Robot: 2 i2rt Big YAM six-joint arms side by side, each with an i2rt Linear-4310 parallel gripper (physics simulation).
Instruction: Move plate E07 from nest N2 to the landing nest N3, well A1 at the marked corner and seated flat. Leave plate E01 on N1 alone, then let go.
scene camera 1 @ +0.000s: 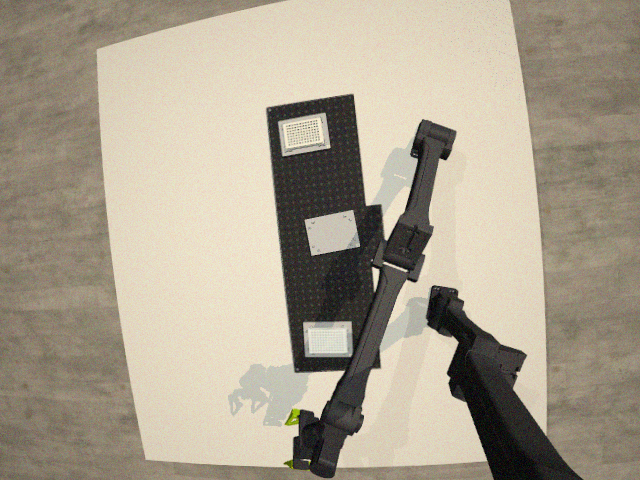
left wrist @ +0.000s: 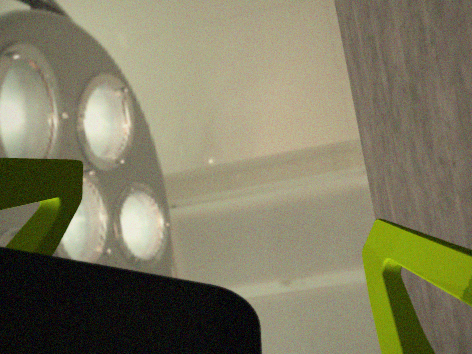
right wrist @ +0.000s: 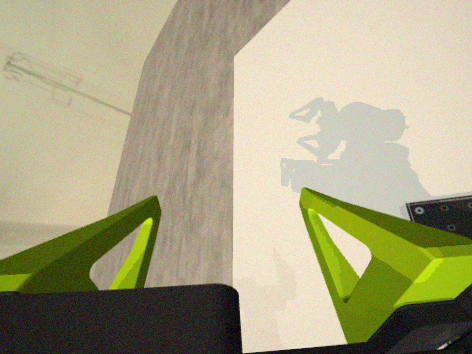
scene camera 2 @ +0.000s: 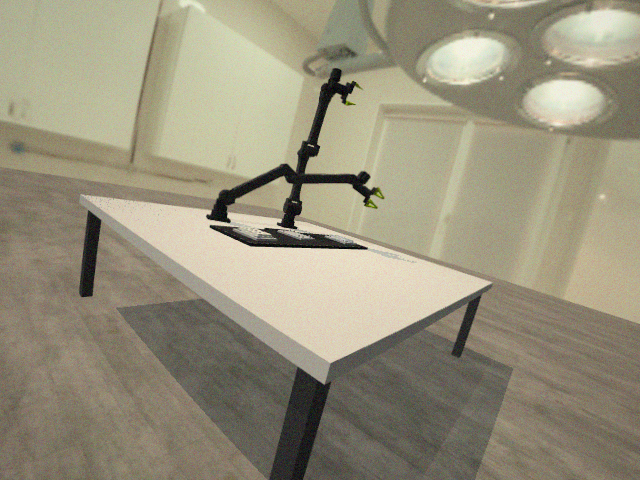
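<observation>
A cream well plate [scene camera 1: 303, 132] [scene camera 2: 253, 232] sits on the top nest in scene camera 1. A white well plate [scene camera 1: 328, 341] [scene camera 2: 340, 238] sits on the bottom nest. Both look flat; no labels are readable, so I cannot tell E07 from E01. The bare middle nest [scene camera 1: 332, 232] [scene camera 2: 295, 234] lies between them. My left gripper [scene camera 2: 357, 95] [left wrist: 229, 208] is open and empty, high above the table and far from the plates. My right gripper [scene camera 1: 289, 440] [scene camera 2: 379, 202] [right wrist: 230, 199] is open and empty, raised beyond the bottom nest in scene camera 1. The marked corner cannot be made out.
The nests stand on a black perforated board [scene camera 1: 320, 180] [scene camera 2: 323, 244] on the pale table [scene camera 1: 196, 232] [scene camera 2: 320, 294]. In scene camera 1 my right arm [scene camera 1: 379, 304] passes over the board's lower right edge, and my left arm [scene camera 1: 491, 372] stands at the lower right.
</observation>
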